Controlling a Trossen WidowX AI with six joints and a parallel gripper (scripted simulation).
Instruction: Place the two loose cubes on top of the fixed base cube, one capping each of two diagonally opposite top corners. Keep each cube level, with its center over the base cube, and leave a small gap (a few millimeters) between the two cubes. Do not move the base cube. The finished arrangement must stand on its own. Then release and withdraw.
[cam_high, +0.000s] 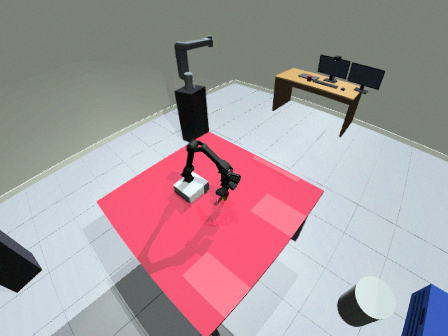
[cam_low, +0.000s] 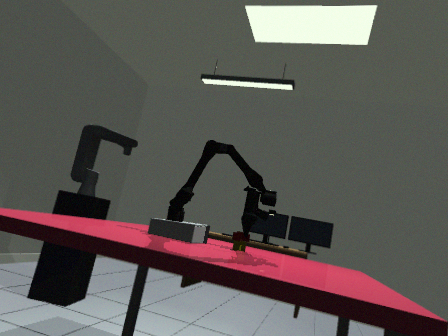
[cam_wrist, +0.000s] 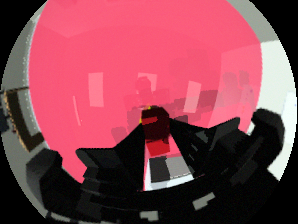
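Right now the red cube is 4 cm behind my gripper tip. The rest, counted from my gripper tip: yellow cube (4 cm below, 2 cm behind).
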